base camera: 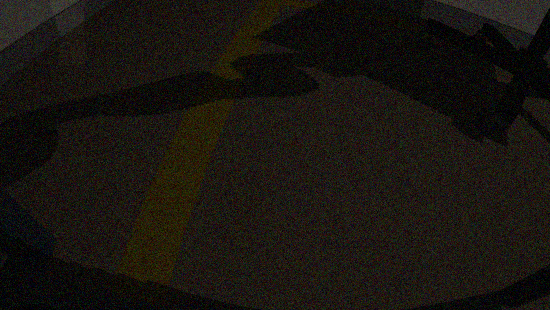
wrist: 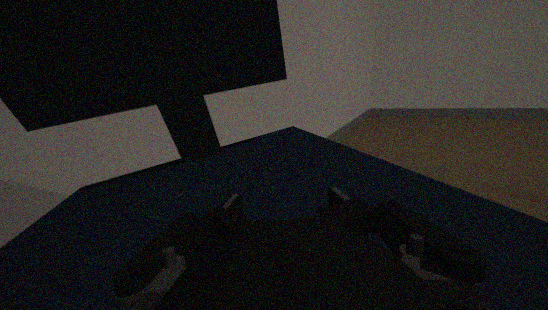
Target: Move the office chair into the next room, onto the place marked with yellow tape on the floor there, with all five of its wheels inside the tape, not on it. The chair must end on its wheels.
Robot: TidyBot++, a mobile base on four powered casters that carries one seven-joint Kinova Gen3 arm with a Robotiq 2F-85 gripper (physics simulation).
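Places are measured from the arm's base along level axes (x left, y back, z up), in centimetres.
Pixels of known places: gripper, between the fingertips: (wrist: pixel 284 200).
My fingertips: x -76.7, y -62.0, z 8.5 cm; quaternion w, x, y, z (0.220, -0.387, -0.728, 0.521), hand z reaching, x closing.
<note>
For each thing: its top centre in the pictures, then the offset to it from my fingertips. "*": a spot on its surface instead. Level surfaces: height alone.
- office chair's dark backrest, a spot on its surface: (wrist: pixel 145 55) * dx -2.0, dy -25.6, dz +18.3 cm
- chair's base, a spot on its surface: (base camera: pixel 518 82) * dx +19.8, dy +4.3, dz -37.5 cm
- brown floor, height of its surface: dz -48.2 cm
The office chair's dark backrest (wrist: pixel 145 55), its post (wrist: pixel 187 130) and its blue seat (wrist: pixel 285 160) fill much of the wrist view. My gripper (wrist: pixel 284 200) is open, with the blue seat showing between and beyond its fingertips and the backrest past them on the upper left. Whether a fingertip touches the seat I cannot tell. In the base view, dark parts of the chair's base (base camera: pixel 518 82) show at the upper right. Yellow tape (base camera: pixel 170 200) runs along the floor left of them. The picture is very dark, and where all five wheels stand relative to the tape is hidden.
Pale wall (wrist: pixel 425 55) stands behind the chair, with brown floor (wrist: pixel 450 155) to the right. A broad shadow (base camera: pixel 380 45) lies beside the chair base, and a long dark shadow (base camera: pixel 140 95) crosses the tape. A dark blue shape (base camera: pixel 25 225) shows at the base view's lower left.
</note>
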